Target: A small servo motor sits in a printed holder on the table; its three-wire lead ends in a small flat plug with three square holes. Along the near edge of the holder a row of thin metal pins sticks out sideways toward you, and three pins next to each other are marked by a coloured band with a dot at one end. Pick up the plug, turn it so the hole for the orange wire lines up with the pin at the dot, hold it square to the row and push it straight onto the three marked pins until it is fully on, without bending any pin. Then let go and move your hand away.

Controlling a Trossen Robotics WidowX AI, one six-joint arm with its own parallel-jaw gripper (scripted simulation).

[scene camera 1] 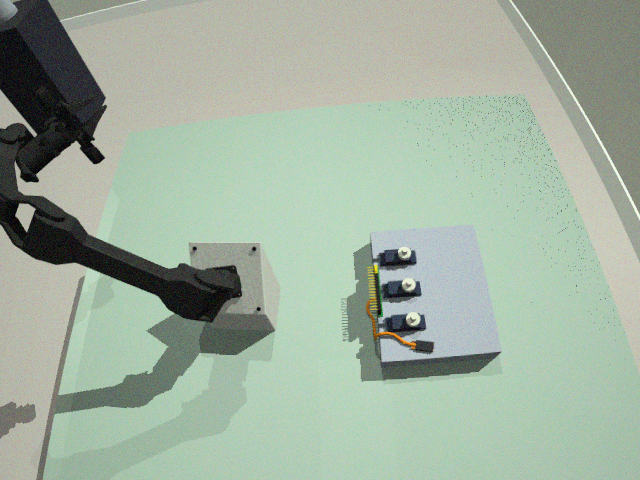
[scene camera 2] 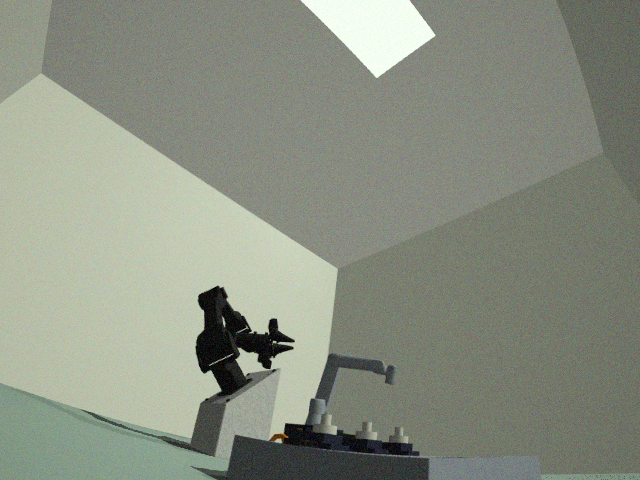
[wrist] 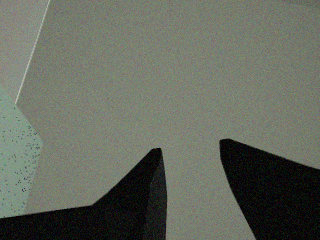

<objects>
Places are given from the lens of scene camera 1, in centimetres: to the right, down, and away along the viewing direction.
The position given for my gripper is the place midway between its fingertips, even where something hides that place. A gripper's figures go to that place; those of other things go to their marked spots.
my gripper [scene camera 1: 102, 99]: -45, -29, 78
holder [scene camera 1: 455, 301]: 28, 13, 83
</objects>
